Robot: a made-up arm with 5 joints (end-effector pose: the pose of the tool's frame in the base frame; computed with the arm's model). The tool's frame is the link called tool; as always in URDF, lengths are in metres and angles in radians.
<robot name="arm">
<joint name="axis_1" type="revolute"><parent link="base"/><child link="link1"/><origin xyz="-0.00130 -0.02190 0.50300" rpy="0.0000 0.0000 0.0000"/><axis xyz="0 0 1"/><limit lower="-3.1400" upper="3.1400"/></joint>
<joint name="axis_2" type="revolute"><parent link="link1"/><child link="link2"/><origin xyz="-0.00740 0.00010 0.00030" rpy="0.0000 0.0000 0.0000"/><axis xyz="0 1 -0.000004"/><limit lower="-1.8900" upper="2.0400"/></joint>
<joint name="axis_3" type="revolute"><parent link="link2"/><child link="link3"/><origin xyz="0.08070 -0.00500 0.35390" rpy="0.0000 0.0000 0.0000"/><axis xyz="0 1 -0.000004"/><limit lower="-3.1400" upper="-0.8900"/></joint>
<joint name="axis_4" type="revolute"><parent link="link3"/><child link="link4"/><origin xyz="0.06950 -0.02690 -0.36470" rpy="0.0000 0.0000 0.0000"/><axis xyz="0 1 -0.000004"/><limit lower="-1.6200" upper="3.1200"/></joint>
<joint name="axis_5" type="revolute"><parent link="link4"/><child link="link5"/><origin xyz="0.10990 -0.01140 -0.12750" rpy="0.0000 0.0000 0.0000"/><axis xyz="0 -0.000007 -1"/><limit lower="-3.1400" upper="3.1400"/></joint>
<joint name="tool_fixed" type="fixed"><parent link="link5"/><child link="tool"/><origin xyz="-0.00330 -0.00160 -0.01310" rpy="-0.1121 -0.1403 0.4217"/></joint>
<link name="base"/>
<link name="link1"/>
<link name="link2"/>
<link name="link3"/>
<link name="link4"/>
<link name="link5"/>
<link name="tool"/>
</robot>
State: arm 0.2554 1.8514 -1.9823 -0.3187 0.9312
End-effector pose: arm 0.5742 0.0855 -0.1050 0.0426 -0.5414 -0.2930
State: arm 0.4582 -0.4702 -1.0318 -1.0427 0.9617
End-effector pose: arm 0.2534 0.0576 1.0759 1.1967 -2.3137 -0.2494
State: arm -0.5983 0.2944 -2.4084 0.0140 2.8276
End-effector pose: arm 0.4000 -0.3446 1.2347 1.9830 -1.5588 -1.7613
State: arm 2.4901 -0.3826 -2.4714 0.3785 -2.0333
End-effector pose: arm 0.0498 -0.0038 1.4114 -0.1281 2.4562 -0.3917
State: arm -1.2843 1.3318 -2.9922 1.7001 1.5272
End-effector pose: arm 0.1907 -0.8150 0.4657 -0.2160 0.1183 -2.3851
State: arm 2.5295 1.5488 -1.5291 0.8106 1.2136
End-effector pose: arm -0.2882 0.2292 -0.1096 -0.9029 -0.2775 1.6918
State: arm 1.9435 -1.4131 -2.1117 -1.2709 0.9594
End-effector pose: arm 0.2835 -0.6367 0.8328 -1.5134 0.3570 1.2564
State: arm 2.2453 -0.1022 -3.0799 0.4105 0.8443
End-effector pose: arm 0.0912 -0.0707 1.3948 2.7477 -0.6951 0.1856
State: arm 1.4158 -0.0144 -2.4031 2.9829 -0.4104
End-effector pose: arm 0.0863 0.2409 1.0012 -0.1087 0.4697 2.1983
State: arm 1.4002 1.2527 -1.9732 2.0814 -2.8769
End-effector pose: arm 0.1311 0.4961 0.1688 -1.4037 -0.9100 -1.3082
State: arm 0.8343 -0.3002 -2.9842 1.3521 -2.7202
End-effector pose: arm -0.0126 -0.0985 1.3723 1.8612 0.9264 -1.4720
